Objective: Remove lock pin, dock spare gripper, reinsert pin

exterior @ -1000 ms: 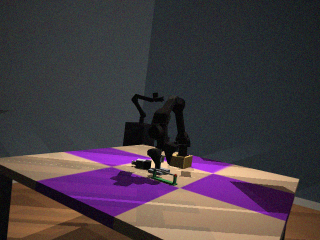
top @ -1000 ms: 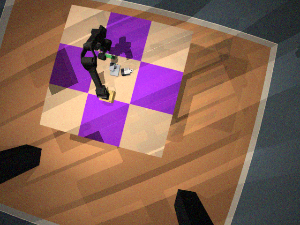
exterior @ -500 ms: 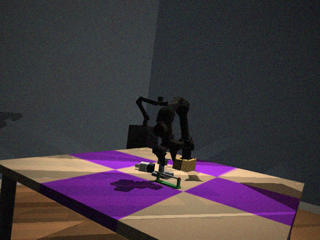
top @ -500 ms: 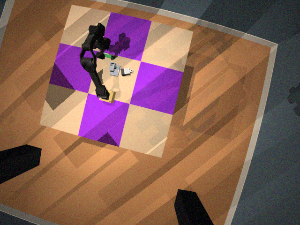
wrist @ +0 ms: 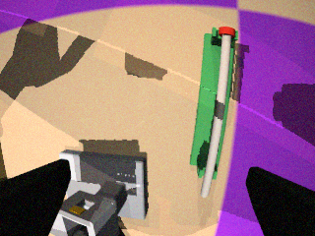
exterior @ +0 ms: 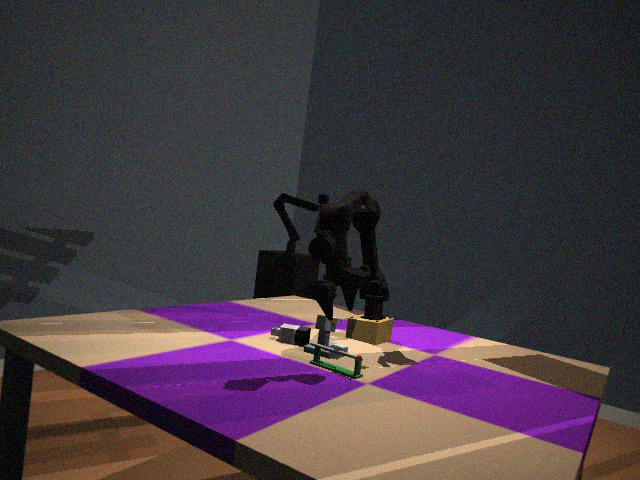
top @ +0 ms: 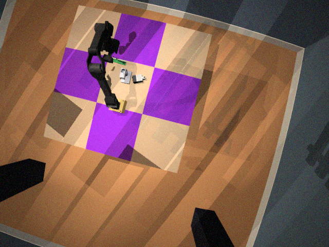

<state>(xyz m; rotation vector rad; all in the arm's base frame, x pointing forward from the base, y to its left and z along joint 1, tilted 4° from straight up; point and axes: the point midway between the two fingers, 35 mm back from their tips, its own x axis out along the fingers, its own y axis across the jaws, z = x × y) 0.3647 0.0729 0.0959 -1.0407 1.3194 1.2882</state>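
Right now my gripper tip is 20 cm to the left of the spare gripper, 10 cm above it and 9 cm past it. The rest, counted from my gripper tip: green rack: 10 cm below, 4 cm ahead, 2 cm to the left; mount: 8 cm to the right, 8 cm below, 8 cm behind.
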